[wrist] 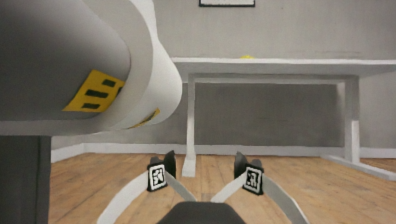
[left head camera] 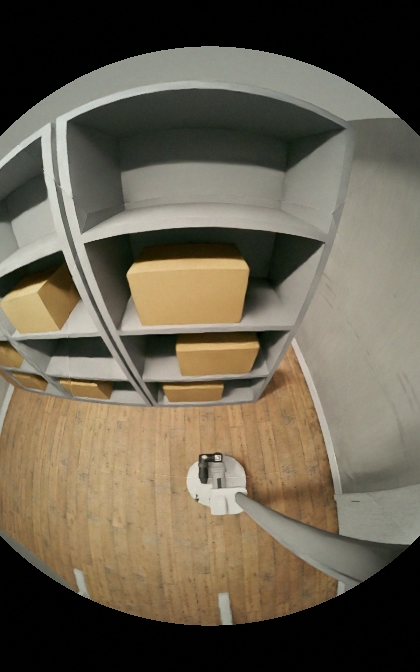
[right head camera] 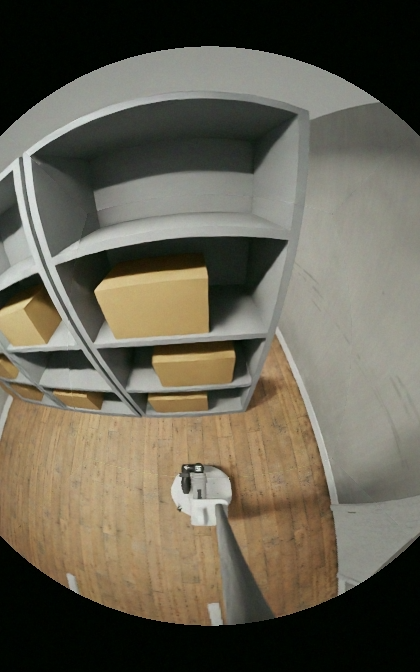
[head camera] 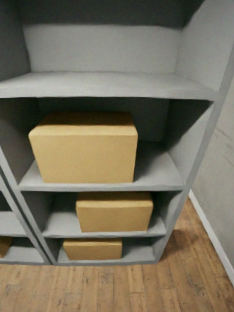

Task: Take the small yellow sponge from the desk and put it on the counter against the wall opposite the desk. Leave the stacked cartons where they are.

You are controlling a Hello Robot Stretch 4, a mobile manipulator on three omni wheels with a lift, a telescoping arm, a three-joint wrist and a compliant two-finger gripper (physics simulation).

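Places are measured from the robot's base along level axes (x ahead, y left, z up), in centimetres.
Pixels of known places: hand, its tool point: (wrist: pixel 205 167) (left head camera: pixel 203 499) (right head camera: pixel 186 509).
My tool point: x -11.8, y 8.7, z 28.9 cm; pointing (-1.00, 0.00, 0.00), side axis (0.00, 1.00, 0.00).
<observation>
Behind a point stands the place of what it marks.
The small yellow sponge (wrist: pixel 247 57) {x -125.4, y 34.3, z 72.4 cm} shows in the wrist view as a low yellow shape on top of the white desk (wrist: pixel 300 63) {x -118.7, y 64.6, z 66.8 cm}, near the far wall. Most of it is hidden by the desk's edge. My gripper (wrist: pixel 205 167) {x -11.8, y 8.7, z 28.9 cm} is open and empty, its two fingertips apart, low above the floor and well short of the desk. In the left and right head views the arm is folded over the white base. I cannot tell whether the pale surface (left head camera: pixel 375 515) {x -59.5, y -104.6, z 46.5 cm} (right head camera: pixel 372 525) {x -57.7, y -104.5, z 46.6 cm} at the lower right of these views is the counter.
A grey shelf unit (head camera: pixel 107 85) {x 67.5, y 2.9, z 142.0 cm} (left head camera: pixel 210 217) {x 65.1, y 5.1, z 141.7 cm} (right head camera: pixel 185 226) {x 66.2, y -3.0, z 142.0 cm} holds brown cartons (head camera: pixel 85 157) {x 66.8, y 12.8, z 112.2 cm} (left head camera: pixel 190 295) {x 66.9, y 12.0, z 111.7 cm} (right head camera: pixel 155 310) {x 66.9, y 11.6, z 110.6 cm} on its shelves. A grey wall (left head camera: pixel 375 325) {x 65.6, y -102.3, z 98.3 cm} (right head camera: pixel 365 325) {x 65.7, y -102.4, z 99.3 cm} runs along the right. Grey-white strips (left head camera: pixel 225 607) (right head camera: pixel 215 612) show at the lower edge.
</observation>
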